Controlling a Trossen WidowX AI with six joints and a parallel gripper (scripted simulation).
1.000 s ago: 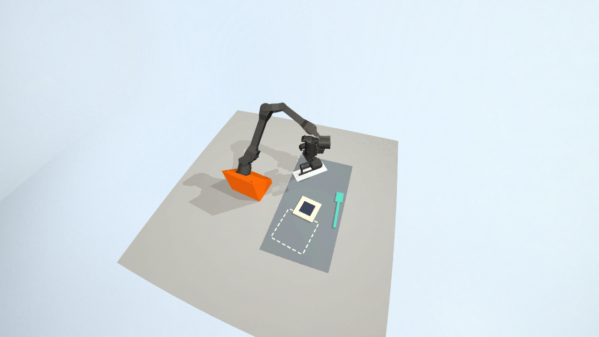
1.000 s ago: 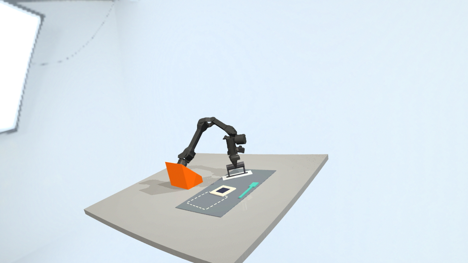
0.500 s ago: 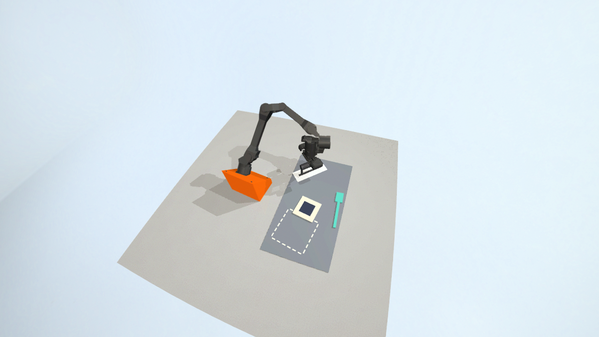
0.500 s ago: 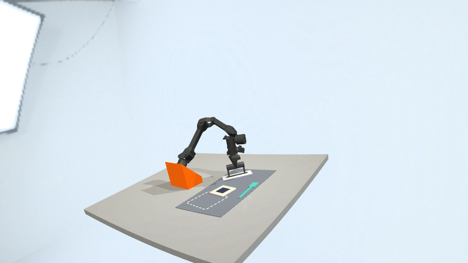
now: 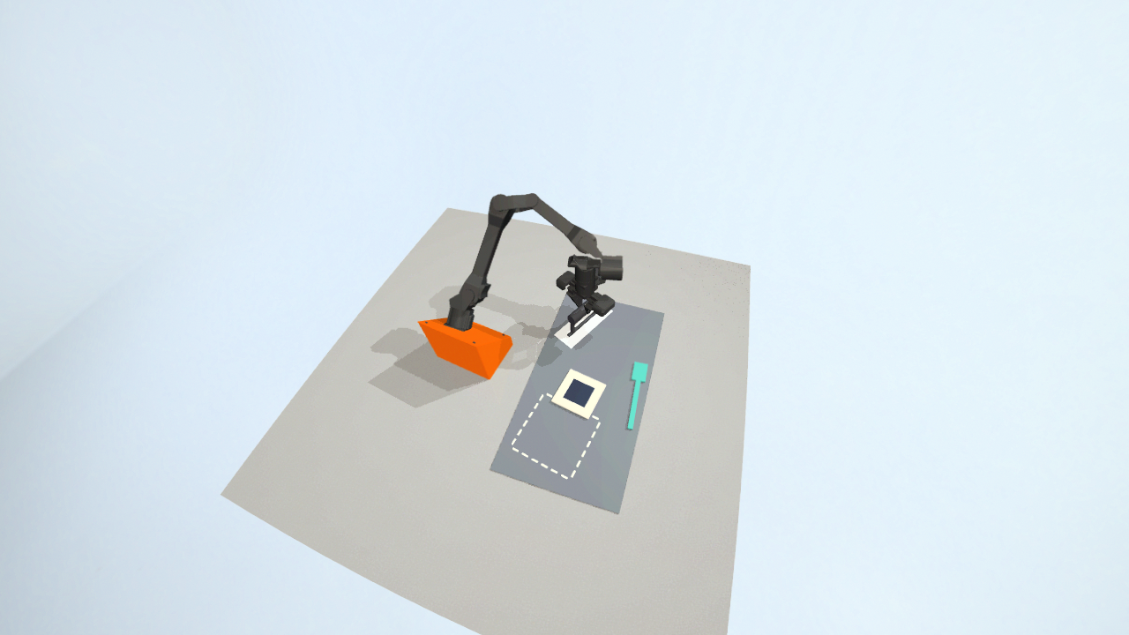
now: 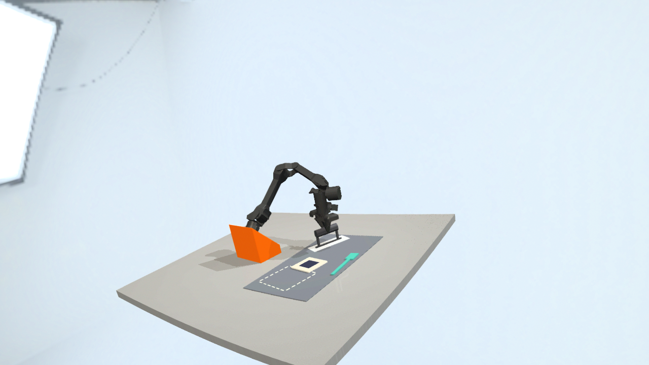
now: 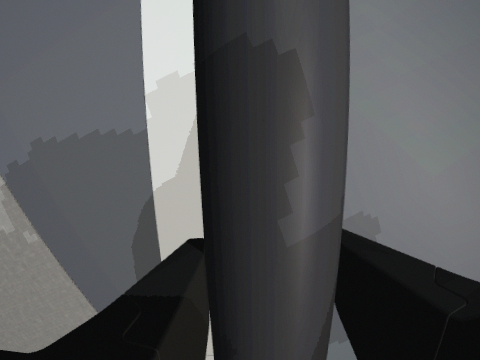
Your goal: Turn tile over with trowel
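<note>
The white-bladed tool lies 3 cm below my gripper tip, 2 cm to the right of it and 1 cm behind it. Round my gripper tip: tile 25 cm to the right, 6 cm below, 5 cm ahead; grey mat 21 cm to the right, 8 cm below, 7 cm ahead; teal trowel 21 cm ahead, 19 cm to the right, 6 cm below.
</note>
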